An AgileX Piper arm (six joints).
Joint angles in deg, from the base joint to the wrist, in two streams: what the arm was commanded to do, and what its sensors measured. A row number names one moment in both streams.
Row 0, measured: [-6.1 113.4 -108.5 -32.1 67.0 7.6]
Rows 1 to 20, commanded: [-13.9 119.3 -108.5 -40.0 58.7 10.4]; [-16.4 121.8 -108.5 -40.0 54.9 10.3]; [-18.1 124.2 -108.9 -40.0 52.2 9.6]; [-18.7 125.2 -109.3 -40.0 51.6 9.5]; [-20.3 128.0 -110.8 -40.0 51.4 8.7]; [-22.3 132.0 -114.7 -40.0 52.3 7.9]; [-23.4 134.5 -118.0 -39.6 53.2 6.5]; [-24.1 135.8 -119.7 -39.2 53.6 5.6]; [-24.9 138.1 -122.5 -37.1 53.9 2.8]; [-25.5 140.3 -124.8 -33.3 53.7 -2.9]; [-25.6 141.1 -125.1 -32.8 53.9 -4.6]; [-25.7 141.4 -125.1 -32.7 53.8 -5.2]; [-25.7 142.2 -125.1 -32.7 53.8 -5.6]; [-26.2 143.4 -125.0 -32.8 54.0 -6.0]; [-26.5 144.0 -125.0 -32.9 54.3 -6.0]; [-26.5 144.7 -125.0 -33.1 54.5 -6.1]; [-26.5 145.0 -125.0 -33.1 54.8 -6.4]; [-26.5 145.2 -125.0 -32.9 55.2 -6.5]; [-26.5 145.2 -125.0 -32.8 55.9 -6.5]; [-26.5 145.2 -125.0 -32.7 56.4 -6.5]
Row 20, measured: [-26.0 144.3 -125.2 -33.5 54.0 -6.3]
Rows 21 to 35, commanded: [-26.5 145.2 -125.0 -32.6 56.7 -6.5]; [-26.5 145.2 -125.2 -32.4 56.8 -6.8]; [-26.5 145.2 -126.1 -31.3 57.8 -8.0]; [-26.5 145.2 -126.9 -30.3 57.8 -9.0]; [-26.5 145.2 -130.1 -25.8 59.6 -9.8]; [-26.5 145.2 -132.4 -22.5 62.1 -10.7]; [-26.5 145.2 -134.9 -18.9 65.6 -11.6]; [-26.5 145.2 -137.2 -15.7 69.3 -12.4]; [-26.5 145.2 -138.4 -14.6 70.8 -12.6]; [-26.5 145.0 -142.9 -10.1 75.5 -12.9]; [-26.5 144.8 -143.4 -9.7 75.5 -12.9]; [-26.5 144.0 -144.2 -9.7 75.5 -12.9]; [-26.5 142.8 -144.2 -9.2 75.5 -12.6]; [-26.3 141.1 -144.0 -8.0 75.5 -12.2]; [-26.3 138.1 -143.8 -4.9 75.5 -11.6]
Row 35, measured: [-26.2 141.5 -143.8 -7.5 69.5 -12.3]
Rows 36 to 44, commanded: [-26.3 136.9 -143.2 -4.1 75.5 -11.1]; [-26.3 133.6 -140.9 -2.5 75.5 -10.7]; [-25.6 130.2 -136.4 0.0 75.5 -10.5]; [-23.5 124.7 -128.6 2.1 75.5 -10.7]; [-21.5 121.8 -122.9 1.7 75.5 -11.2]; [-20.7 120.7 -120.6 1.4 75.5 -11.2]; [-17.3 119.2 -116.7 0.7 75.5 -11.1]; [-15.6 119.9 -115.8 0.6 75.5 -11.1]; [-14.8 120.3 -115.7 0.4 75.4 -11.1]
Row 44, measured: [-16.6 119.9 -117.1 1.1 70.1 -10.8]
